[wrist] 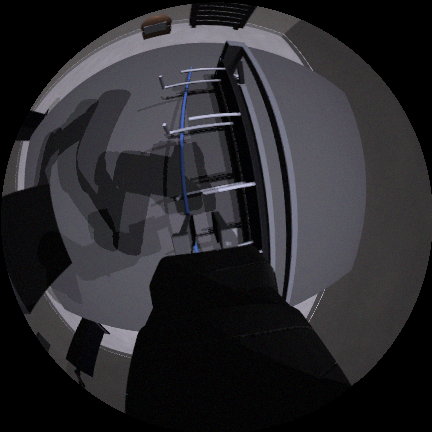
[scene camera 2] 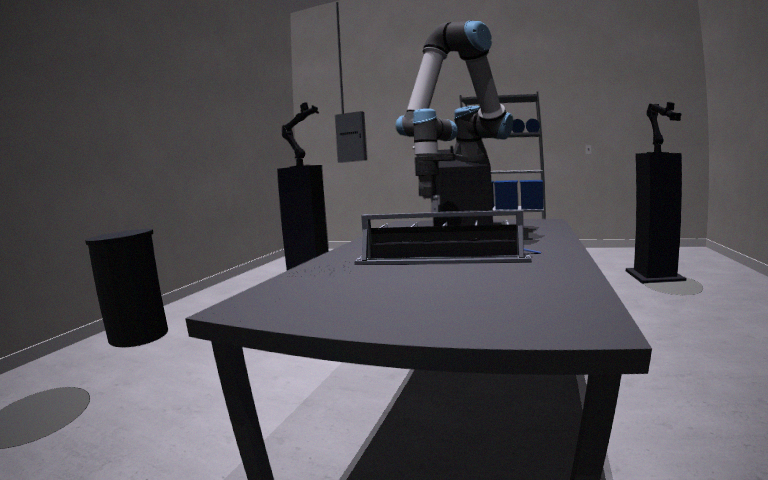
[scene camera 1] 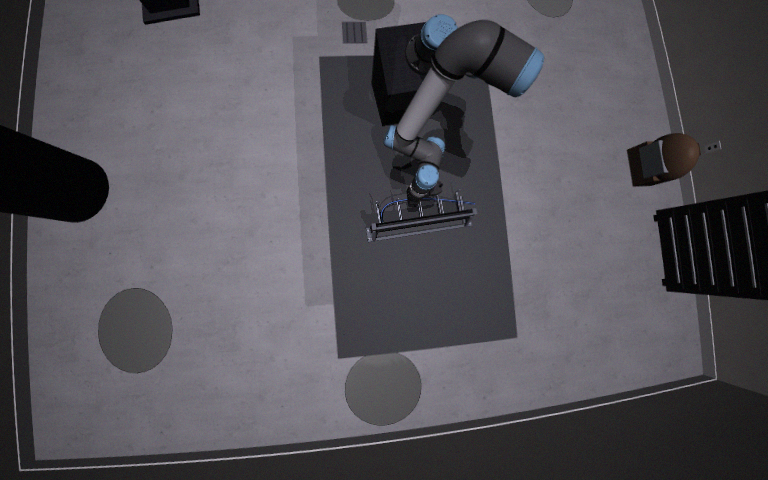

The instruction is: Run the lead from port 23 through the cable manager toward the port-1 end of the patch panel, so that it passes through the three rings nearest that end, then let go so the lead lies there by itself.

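Observation:
The blue lead point(scene camera 1: 450, 200) point(scene camera 2: 532, 250) point(wrist: 183, 155) curves up from the left part of the patch panel point(scene camera 1: 424, 217) point(scene camera 2: 444, 214) point(wrist: 278, 150) and runs along the row of rings, past the right end in scene camera 1. In the wrist view it crosses the far ring point(wrist: 200, 81), the second ring point(wrist: 205, 127) and the nearer ring point(wrist: 230, 188); whether it is fully enclosed by each is hard to tell. My gripper point(scene camera 1: 416, 202) point(scene camera 2: 434, 204) point(wrist: 202, 222) is partly open above the middle of the row. The lead passes beneath or between its fingers, ungripped; the left finger hides part of it.
The panel stands on the dark table point(scene camera 1: 424, 294) point(scene camera 2: 419, 305) point(wrist: 325, 150), its long frame close beside my fingers. The row's outermost left ring point(scene camera 1: 378, 211) stands near the lead's curve. A black robot base block point(scene camera 1: 390, 84) is at the table's back.

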